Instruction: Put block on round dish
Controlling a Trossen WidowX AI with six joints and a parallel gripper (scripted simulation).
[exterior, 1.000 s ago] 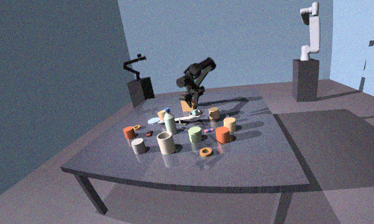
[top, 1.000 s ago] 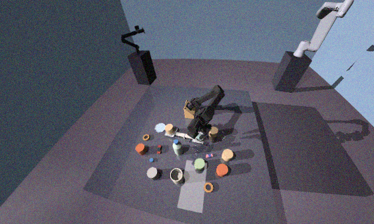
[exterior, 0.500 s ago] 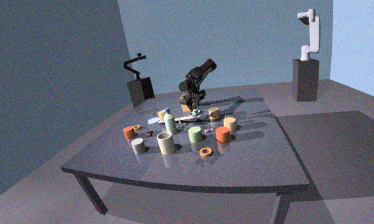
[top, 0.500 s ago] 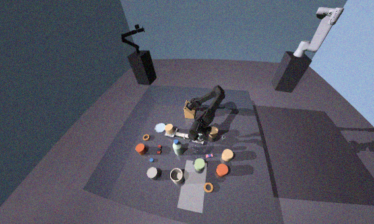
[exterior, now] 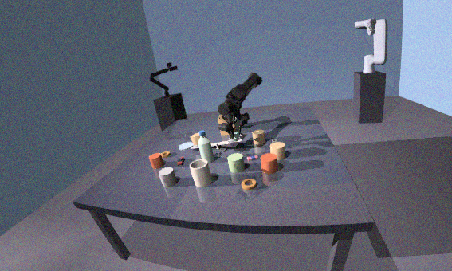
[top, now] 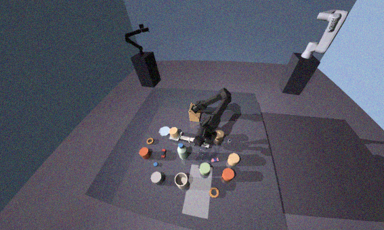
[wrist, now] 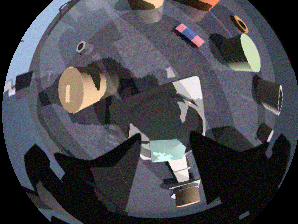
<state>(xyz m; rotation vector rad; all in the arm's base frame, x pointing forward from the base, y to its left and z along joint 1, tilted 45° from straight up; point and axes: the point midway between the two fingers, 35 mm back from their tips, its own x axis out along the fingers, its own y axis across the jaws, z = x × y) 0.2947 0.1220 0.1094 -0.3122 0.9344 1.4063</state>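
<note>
Right now my gripper tip is 5 cm past the light blue round dish, 38 cm to the left of it and 8 cm above it. The rest, counted from my gripper tip: tan cup 10 cm behind, 12 cm to the left, 4 cm below; then small balance 1 cm behind, 12 cm to the right, 4 cm below; then pale green block 1 cm above.
</note>
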